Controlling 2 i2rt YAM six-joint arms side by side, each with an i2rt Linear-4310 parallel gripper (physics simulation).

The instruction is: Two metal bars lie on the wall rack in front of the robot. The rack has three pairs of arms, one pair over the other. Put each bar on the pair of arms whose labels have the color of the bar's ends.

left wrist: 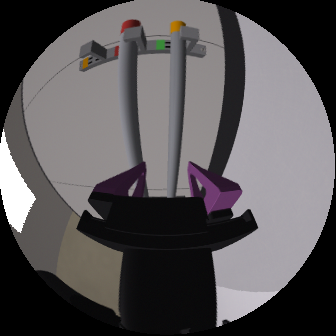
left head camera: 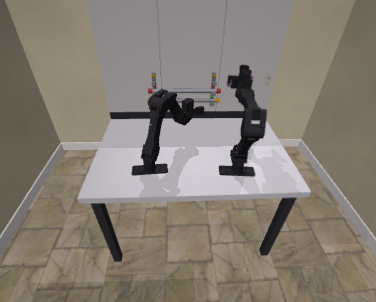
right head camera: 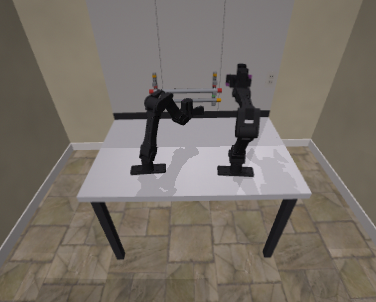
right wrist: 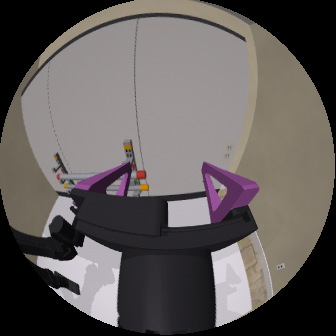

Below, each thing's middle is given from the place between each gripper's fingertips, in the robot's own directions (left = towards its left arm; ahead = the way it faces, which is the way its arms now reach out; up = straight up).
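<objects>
My left gripper is 70 mm short of the orange-ended bar (left wrist: 177, 46), 20 mm to the right of it and 20 mm above it. The red-ended bar (left wrist: 127, 51) is 60 mm ahead of my left hand, 10 mm to the left of it and 60 mm above it.
My right gripper is 150 mm short of the red-ended bar, 320 mm to the right of it and 160 mm above it. As for the orange-ended bar, it is 160 mm ahead of my right hand, 330 mm to the left of it and 240 mm below it.
</objects>
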